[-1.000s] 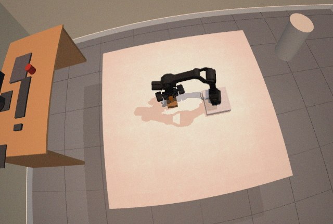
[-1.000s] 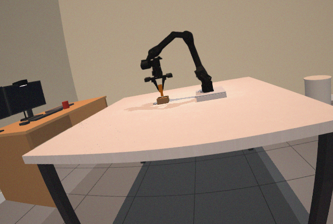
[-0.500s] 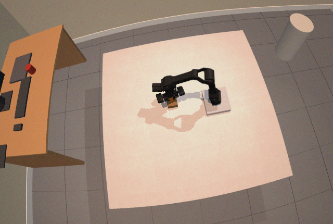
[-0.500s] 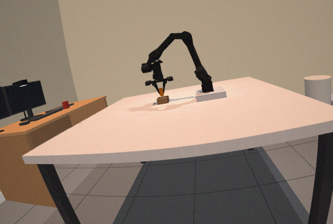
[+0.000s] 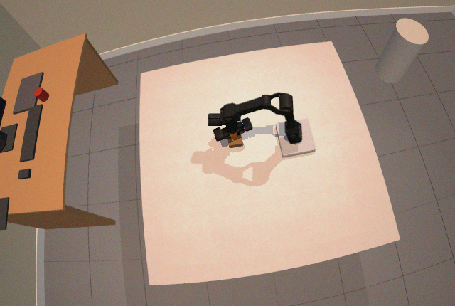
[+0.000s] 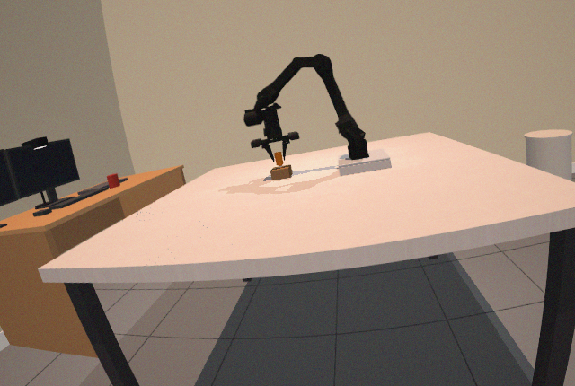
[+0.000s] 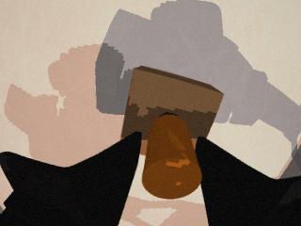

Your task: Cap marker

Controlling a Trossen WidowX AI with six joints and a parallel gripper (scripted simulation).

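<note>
Now: gripper tip right at the orange marker. The rest, counted from my gripper tip: orange cap (1 cm above); then holder block (5 cm below).
</note>
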